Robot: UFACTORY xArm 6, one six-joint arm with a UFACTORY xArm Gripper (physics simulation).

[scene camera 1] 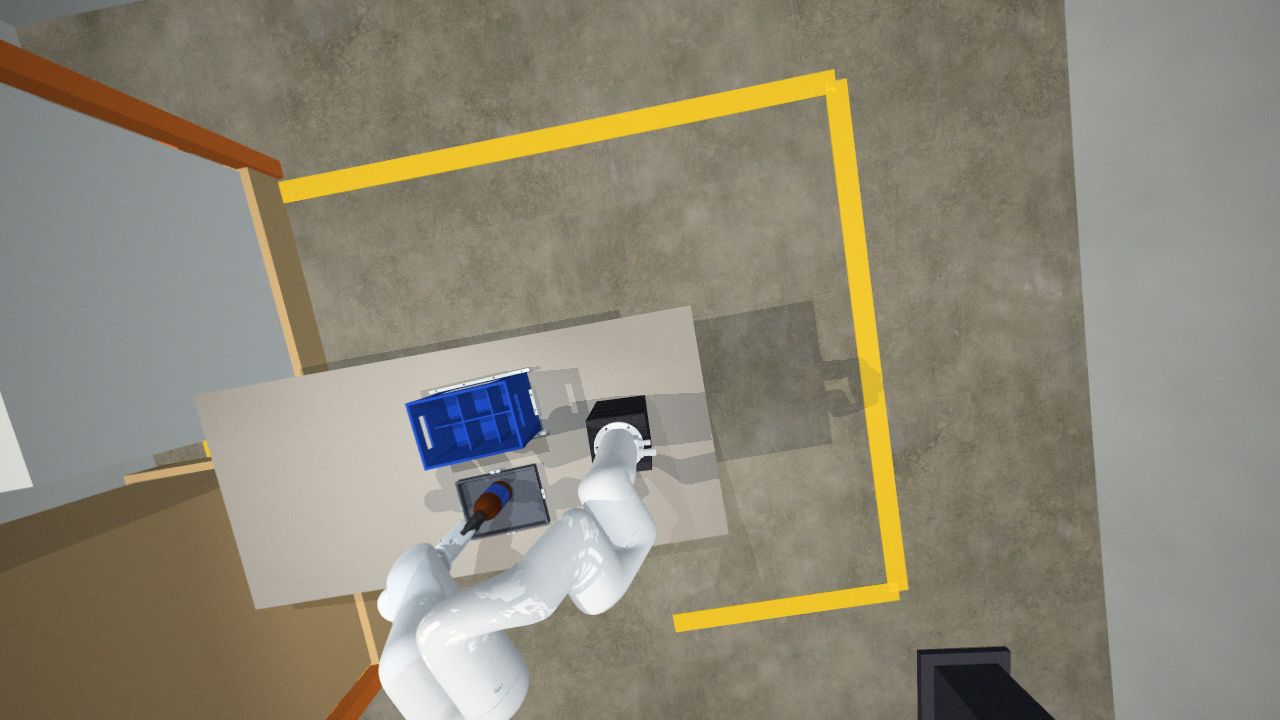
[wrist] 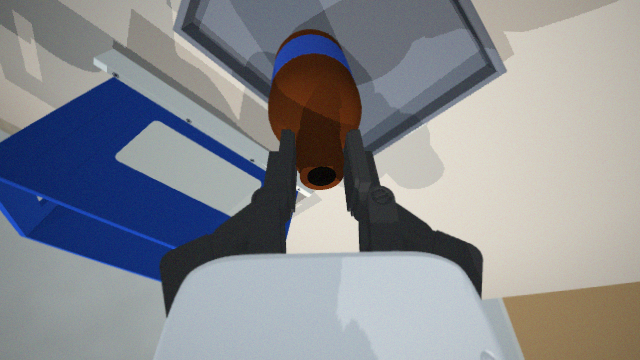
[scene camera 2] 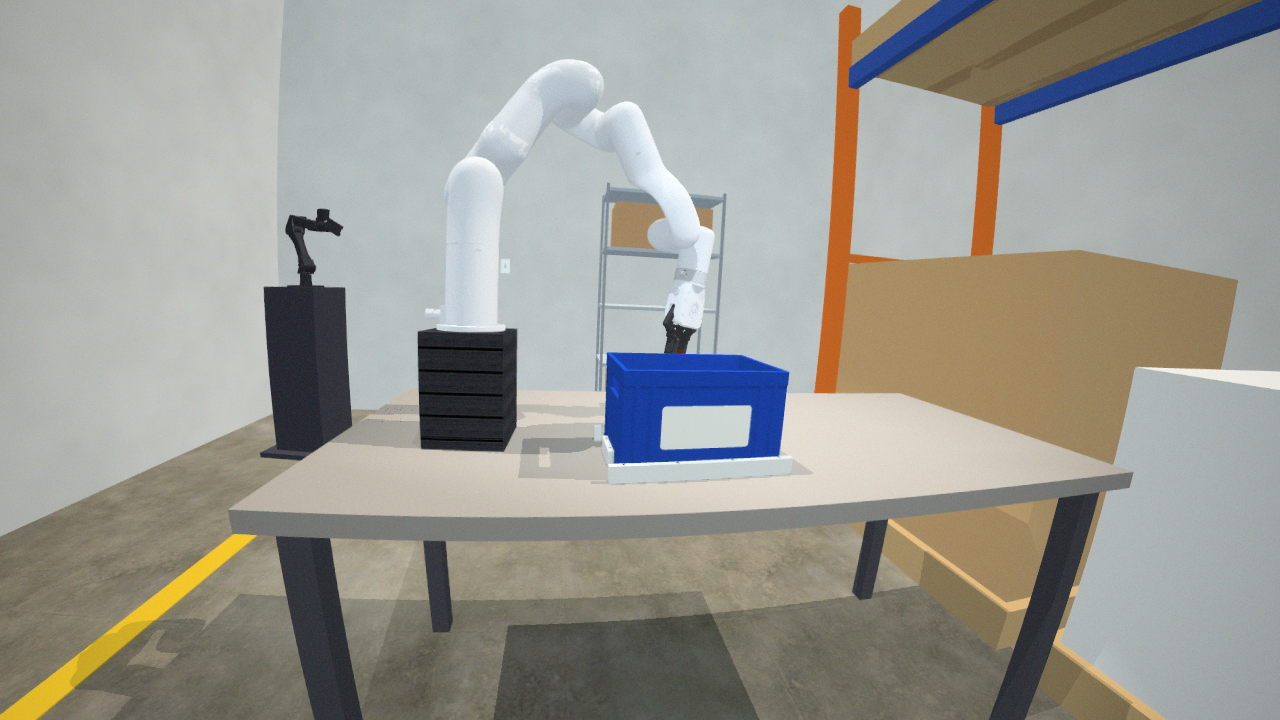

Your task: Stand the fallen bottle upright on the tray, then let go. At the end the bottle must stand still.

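Pixels of known places: gripper, fingertip midpoint: [scene camera 1: 479, 519] [wrist: 320, 147]; arm's base, origin of the base link: [scene camera 1: 619, 445] [scene camera 2: 471, 329].
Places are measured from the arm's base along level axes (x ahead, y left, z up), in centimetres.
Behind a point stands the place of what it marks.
Note:
The brown bottle [scene camera 1: 488, 502] @(y 17.0, x 39.4, z -9.1 cm) [wrist: 315, 95] @(y 21.4, x 39.2, z -8.8 cm) with a blue label is held by the neck, its mouth towards the wrist and its base over the tray. It looks roughly upright, perhaps leaning a little. I cannot tell whether the base touches the tray. My gripper [scene camera 1: 473, 521] @(y 20.5, x 41.3, z -6.4 cm) [scene camera 2: 677, 345] @(y 20.5, x 41.3, z -6.4 cm) [wrist: 320, 147] @(y 20.5, x 41.3, z -6.4 cm) points steeply down and is shut on the bottle's neck. The grey tray [scene camera 1: 529, 494] @(y 20.4, x 31.5, z -20.3 cm) [wrist: 415, 55] @(y 27.3, x 45.3, z -20.3 cm) lies on the table. In scene camera 2 the tray and most of the bottle are hidden behind the blue crate.
The blue crate [scene camera 1: 414, 431] @(y -6.5, x 54.0, z -3.3 cm) [scene camera 2: 633, 420] @(y -17.9, x 30.2, z -11.0 cm) [wrist: 85, 145] @(y 0.6, x 29.5, z -8.8 cm) with compartments stands beside the tray, with a white guide strip [scene camera 2: 698, 469] [wrist: 187, 117] along it. My arm's black base block [scene camera 1: 617, 409] @(y -7.7, x 0.4, z -7.1 cm) [scene camera 2: 465, 394] @(y -7.7, x 1.3, z -10.6 cm) stands on the table [scene camera 1: 322, 483] @(y 12.6, x 97.1, z -20.8 cm) [scene camera 2: 895, 438] @(y 4.6, x 90.8, z -20.8 cm), beyond the tray.

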